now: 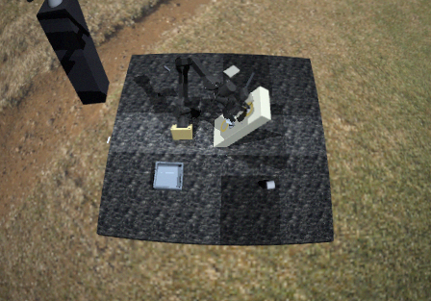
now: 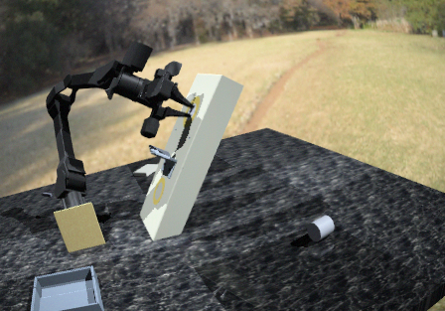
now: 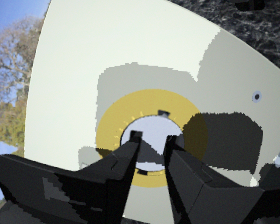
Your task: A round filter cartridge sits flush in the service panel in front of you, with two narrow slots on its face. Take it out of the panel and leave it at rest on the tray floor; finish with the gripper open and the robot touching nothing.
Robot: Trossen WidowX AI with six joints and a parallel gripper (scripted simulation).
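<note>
My gripper tip is now 1 cm short of the round filter cartridge and 1 cm above it. The rest, counted from my gripper tip: cream service panel (3 cm behind, 8 cm below); light-blue tray (44 cm behind, 25 cm to the right, 25 cm below); flat white block (4 cm behind, 48 cm to the left, 25 cm below).
</note>
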